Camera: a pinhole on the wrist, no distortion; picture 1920 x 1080 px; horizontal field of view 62.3 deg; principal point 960.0 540.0 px. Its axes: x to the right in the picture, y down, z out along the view. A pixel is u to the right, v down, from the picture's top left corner.
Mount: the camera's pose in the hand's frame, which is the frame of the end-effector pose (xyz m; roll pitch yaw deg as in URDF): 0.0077 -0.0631 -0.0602 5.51 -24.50 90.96
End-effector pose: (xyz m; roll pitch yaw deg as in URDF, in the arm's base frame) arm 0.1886 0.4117 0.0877 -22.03 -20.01 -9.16
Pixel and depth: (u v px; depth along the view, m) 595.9 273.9 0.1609
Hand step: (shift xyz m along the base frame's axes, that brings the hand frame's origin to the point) -0.0135 -0.1235 0.1336
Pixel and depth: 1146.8 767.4 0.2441
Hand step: -0.0850 -0.0503 0.2015
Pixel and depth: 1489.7 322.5 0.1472
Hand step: -0.0055 -0.0373 0.1217
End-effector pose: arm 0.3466 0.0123 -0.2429 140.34 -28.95 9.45
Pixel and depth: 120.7 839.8 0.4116
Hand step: 0.1652 0.2184 -0.4087
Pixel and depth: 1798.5 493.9 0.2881
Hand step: 0.1693 -0.1087 -0.1801
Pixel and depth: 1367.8 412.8 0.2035
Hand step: 0.1238 0.0039 -0.1308
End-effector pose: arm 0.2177 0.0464 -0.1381 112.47 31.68 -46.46
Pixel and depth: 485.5 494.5 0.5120
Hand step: -0.2521 0.0393 -0.4747
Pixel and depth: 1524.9 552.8 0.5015
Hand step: -0.3538 -0.1965 -0.2643
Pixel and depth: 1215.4 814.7 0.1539
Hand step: -0.0821 0.0218 -0.1110
